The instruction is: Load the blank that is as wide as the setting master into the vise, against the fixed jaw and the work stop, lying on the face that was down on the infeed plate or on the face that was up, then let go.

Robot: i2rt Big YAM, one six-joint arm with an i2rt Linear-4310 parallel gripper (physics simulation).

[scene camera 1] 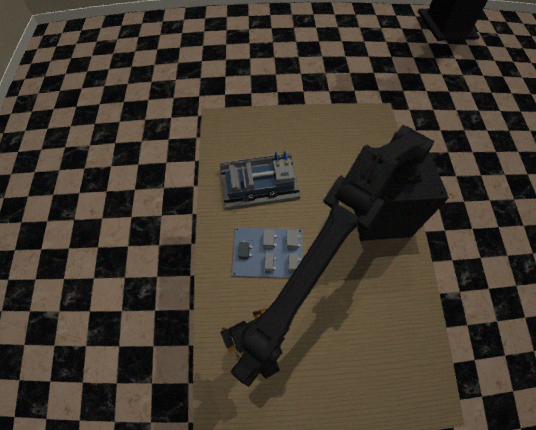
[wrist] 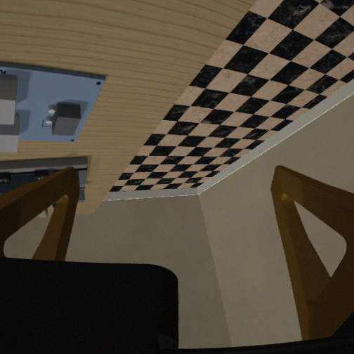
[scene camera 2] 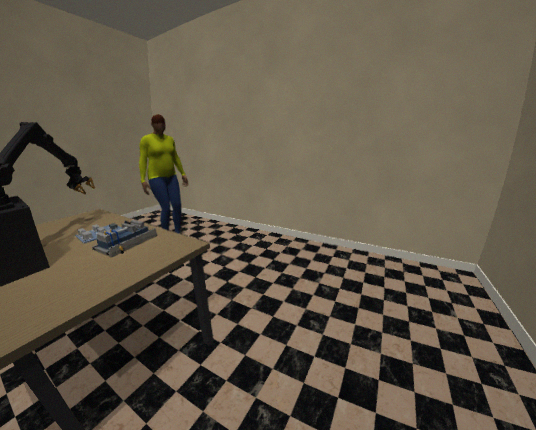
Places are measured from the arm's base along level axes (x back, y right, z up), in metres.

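Pixels of known places: gripper, fingertip midpoint: (scene camera 1: 238,321) (scene camera 2: 90,191); arm's base, link origin: (scene camera 1: 402,169).
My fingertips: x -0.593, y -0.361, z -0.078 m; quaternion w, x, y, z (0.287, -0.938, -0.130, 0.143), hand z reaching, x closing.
Observation:
Ahead of a thing's pixels: the offset from my fingertips to its middle. "*": to the spot under its first point. Level surfaces: height alone.
My gripper (scene camera 1: 245,329) (scene camera 2: 87,187) (wrist: 174,177) is wide open and empty, high above the table's front-left part in the first scene view, well away from the plate and vise. The blue infeed plate @[dy +0.270, dx +0.133, dz -0.231 m] (scene camera 1: 254,269) (wrist: 42,92) carries a dark grey block @[dy +0.288, dx +0.045, dz -0.215 m] (scene camera 1: 243,250) (wrist: 66,119), seemingly the setting master. Beside it stand several light grey blanks, among them an upper-middle blank @[dy +0.314, dx +0.144, dz -0.209 m] (scene camera 1: 269,238), upper-right blank @[dy +0.296, dx +0.229, dz -0.209 m] (scene camera 1: 293,239), lower-middle blank @[dy +0.225, dx +0.130, dz -0.209 m] (scene camera 1: 270,262) and lower-right blank @[dy +0.207, dx +0.215, dz -0.209 m] (scene camera 1: 293,262), partly behind the arm. Their exact widths cannot be told. The vise @[dy +0.568, dx +0.152, dz -0.186 m] (scene camera 1: 260,193) (scene camera 2: 131,242) (wrist: 42,165) shows no blank between its grey jaws.
The vise stands beyond the infeed plate on the wooden table @[dz -0.236 m] (scene camera 1: 350,135) (scene camera 2: 75,295) (wrist: 140,50). A block with blue and yellow pins @[* dy +0.543, dx +0.247, dz -0.137 m] (scene camera 1: 284,172) is at the vise's right end. The arm's black base (scene camera 1: 400,215) (scene camera 2: 22,240) stands on the table's right side. A person (scene camera 2: 162,160) stands beyond the table.

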